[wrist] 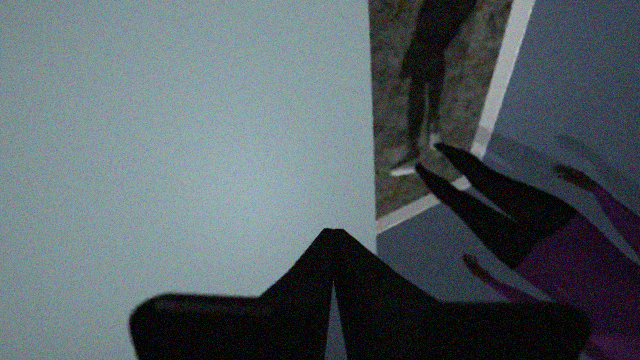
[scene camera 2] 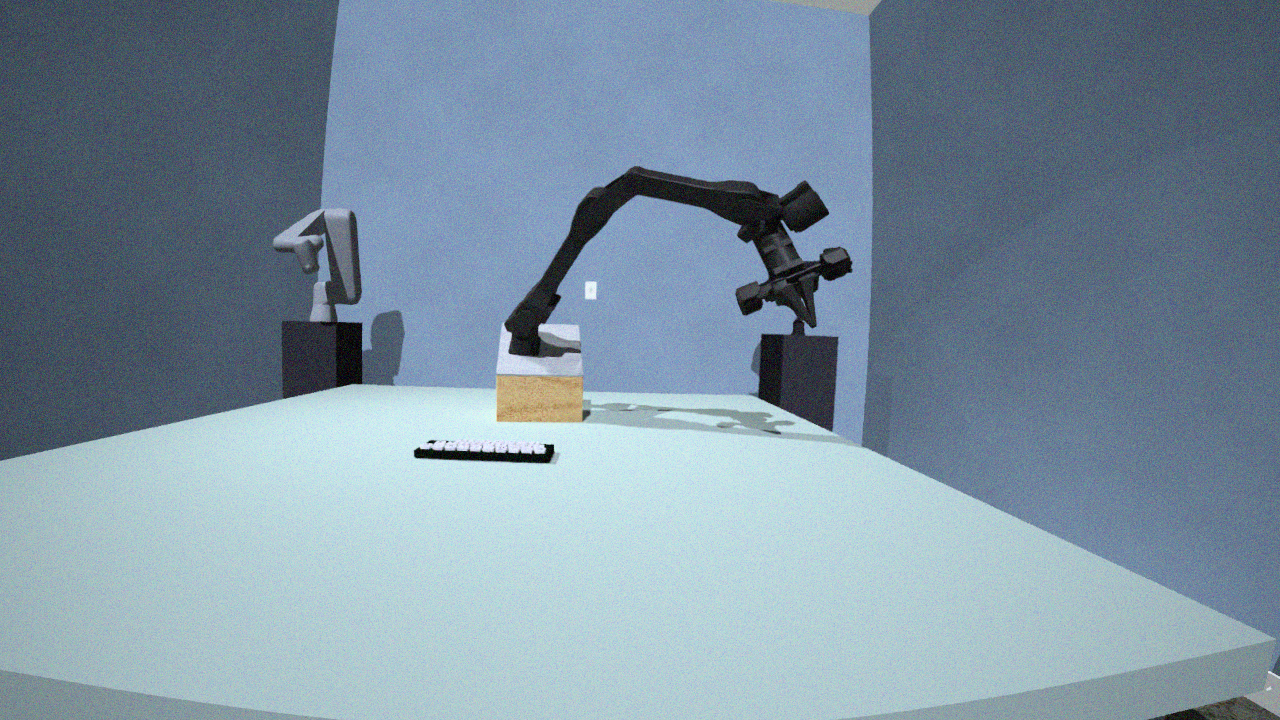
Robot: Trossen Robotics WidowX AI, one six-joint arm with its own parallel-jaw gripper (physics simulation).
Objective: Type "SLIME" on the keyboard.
my gripper: wrist; scene camera 2
same spot on my gripper: [wrist: 377, 306] = [scene camera 2: 803, 300]
